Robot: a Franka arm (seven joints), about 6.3 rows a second.
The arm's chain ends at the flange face. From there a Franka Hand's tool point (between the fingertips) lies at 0.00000 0.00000 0.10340 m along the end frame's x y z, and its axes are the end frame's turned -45 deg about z.
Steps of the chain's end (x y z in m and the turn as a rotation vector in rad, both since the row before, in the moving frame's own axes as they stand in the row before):
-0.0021, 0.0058, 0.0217, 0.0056, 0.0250, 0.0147
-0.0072, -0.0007, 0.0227, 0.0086, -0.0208, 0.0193
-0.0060, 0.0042, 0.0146, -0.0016, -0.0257, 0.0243
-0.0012, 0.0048, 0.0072, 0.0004, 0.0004, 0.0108
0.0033, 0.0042, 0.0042, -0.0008, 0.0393, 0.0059
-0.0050, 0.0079, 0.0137, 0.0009, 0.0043, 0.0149
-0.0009, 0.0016, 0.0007, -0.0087, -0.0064, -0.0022
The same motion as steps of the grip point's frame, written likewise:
-0.0034, 0.0041, 0.0217, -0.0137, 0.0216, 0.0147
-0.0055, -0.0077, 0.0227, 0.0208, -0.0086, 0.0193
-0.0092, -0.0031, 0.0146, 0.0170, -0.0193, 0.0243
-0.0042, 0.0025, 0.0072, 0.0000, 0.0006, 0.0108
0.0022, 0.0082, 0.0041, -0.0284, 0.0272, 0.0059
-0.0087, 0.0023, 0.0137, -0.0024, 0.0037, 0.0149
-0.0029, 0.0007, 0.0007, -0.0016, -0.0107, -0.0022

